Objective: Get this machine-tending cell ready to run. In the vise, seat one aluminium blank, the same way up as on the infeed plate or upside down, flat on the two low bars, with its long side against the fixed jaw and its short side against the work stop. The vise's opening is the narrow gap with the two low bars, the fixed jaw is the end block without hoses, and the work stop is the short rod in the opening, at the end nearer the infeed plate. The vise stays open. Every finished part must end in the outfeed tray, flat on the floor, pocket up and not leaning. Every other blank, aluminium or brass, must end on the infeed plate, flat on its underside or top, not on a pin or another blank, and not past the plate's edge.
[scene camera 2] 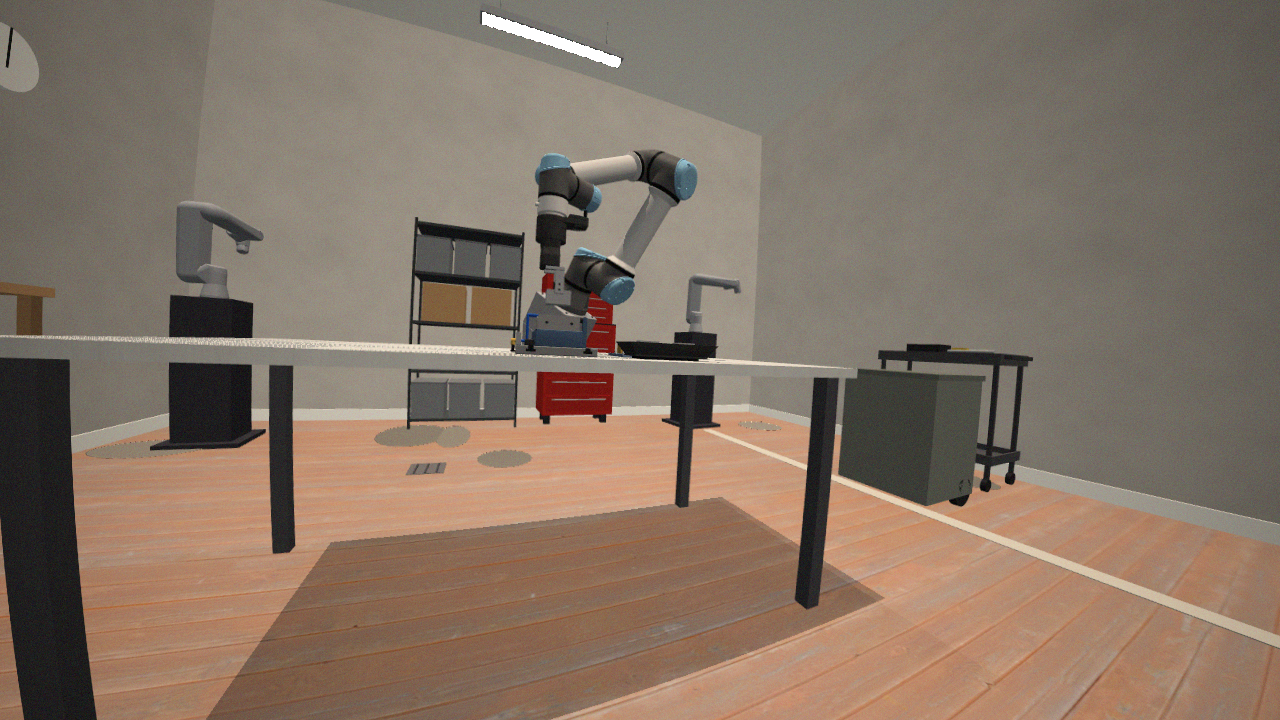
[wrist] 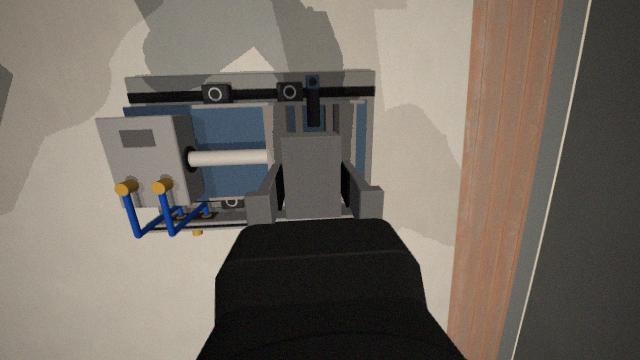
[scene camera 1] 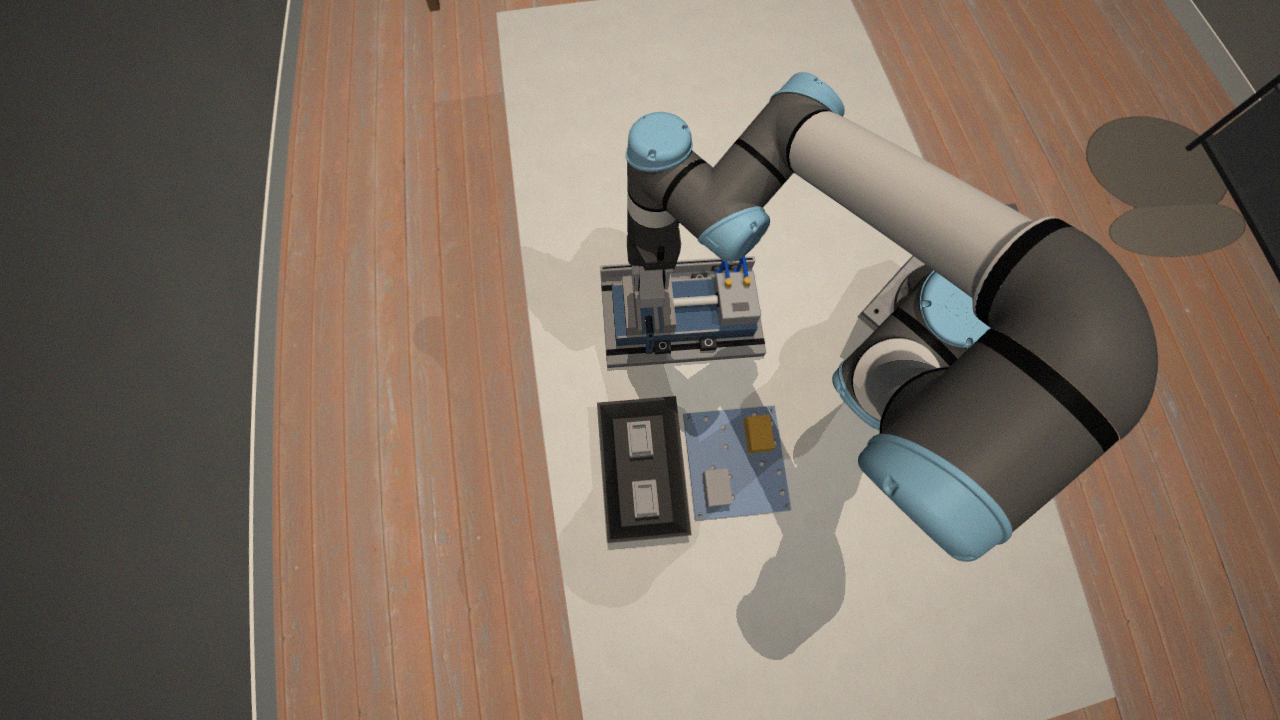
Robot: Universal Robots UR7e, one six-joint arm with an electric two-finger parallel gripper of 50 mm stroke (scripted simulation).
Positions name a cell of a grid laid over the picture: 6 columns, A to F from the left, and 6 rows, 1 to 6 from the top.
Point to a brass blank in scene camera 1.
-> D4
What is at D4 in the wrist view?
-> The gripper.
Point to a moving jaw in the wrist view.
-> C3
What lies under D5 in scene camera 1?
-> A finished part.
